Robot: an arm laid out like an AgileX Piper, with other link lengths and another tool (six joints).
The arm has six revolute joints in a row. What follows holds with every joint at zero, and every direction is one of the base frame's.
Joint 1 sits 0.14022 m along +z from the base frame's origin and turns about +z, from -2.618 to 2.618 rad.
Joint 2 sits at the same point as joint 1 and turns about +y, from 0 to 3.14 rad.
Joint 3 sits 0.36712 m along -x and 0.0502 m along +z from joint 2 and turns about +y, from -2.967 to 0 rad.
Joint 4 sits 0.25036 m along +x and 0.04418 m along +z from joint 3 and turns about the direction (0.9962, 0, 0.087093), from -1.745 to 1.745 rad.
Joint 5 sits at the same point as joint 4 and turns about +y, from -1.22 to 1.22 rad.
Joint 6 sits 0.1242 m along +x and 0.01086 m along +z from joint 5 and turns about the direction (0.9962, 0, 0.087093), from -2.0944 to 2.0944 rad.
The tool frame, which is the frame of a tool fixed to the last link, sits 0.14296 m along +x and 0.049 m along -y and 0.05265 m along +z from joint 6; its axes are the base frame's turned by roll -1.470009, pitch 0.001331 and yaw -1.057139 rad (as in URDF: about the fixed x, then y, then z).
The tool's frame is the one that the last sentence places.
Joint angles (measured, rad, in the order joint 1, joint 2, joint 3, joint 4, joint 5, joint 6), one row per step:
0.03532, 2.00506, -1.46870, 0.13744, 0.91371, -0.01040
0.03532, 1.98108, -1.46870, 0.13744, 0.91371, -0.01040
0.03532, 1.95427, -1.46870, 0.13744, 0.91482, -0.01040
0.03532, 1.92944, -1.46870, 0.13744, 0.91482, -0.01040
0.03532, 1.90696, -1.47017, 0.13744, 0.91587, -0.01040
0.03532, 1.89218, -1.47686, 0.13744, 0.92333, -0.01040
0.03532, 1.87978, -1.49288, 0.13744, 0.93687, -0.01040
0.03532, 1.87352, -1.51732, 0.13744, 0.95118, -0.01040
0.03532, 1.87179, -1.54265, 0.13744, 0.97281, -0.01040
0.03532, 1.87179, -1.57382, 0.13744, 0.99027, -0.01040
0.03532, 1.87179, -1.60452, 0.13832, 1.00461, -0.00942
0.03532, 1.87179, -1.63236, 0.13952, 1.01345, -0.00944
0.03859, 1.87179, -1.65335, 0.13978, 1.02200, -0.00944
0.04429, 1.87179, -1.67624, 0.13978, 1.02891, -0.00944
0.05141, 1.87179, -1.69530, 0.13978, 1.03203, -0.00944
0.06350, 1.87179, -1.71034, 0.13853, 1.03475, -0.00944
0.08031, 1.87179, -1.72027, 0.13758, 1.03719, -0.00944
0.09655, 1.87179, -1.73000, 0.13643, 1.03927, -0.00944
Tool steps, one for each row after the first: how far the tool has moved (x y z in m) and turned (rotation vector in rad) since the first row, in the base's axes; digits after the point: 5 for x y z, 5 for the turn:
0.00080, 0.00003, 0.01275, 0.00085, -0.02397, 0.00000
0.00106, 0.00007, 0.02691, 0.00182, -0.04966, 0.00014
0.00122, 0.00007, 0.04013, 0.00269, -0.07447, 0.00014
0.00128, 0.00010, 0.05252, 0.00356, -0.09737, 0.00027
0.00129, 0.00031, 0.06195, 0.00444, -0.11142, 0.00122
0.00253, 0.00071, 0.07284, 0.00563, -0.12640, 0.00296
0.00607, 0.00121, 0.08359, 0.00686, -0.14289, 0.00481
0.00806, 0.00184, 0.09136, 0.00799, -0.14849, 0.00762
0.01257, 0.00244, 0.10105, 0.00914, -0.16233, 0.00993
0.01738, 0.00312, 0.11102, 0.01131, -0.17865, 0.01069
0.02251, 0.00378, 0.12075, 0.01335, -0.19768, 0.01164
0.02578, 0.00598, 0.12788, 0.01460, -0.21016, 0.01604
0.02973, 0.00951, 0.13608, 0.01595, -0.22615, 0.02271
0.03344, 0.01378, 0.14335, 0.01744, -0.24205, 0.03027
0.03612, 0.02058, 0.14912, 0.01827, -0.25433, 0.04296
0.03744, 0.03012, 0.15285, 0.01992, -0.26173, 0.06020
0.03863, 0.03932, 0.15656, 0.02142, -0.26931, 0.07685

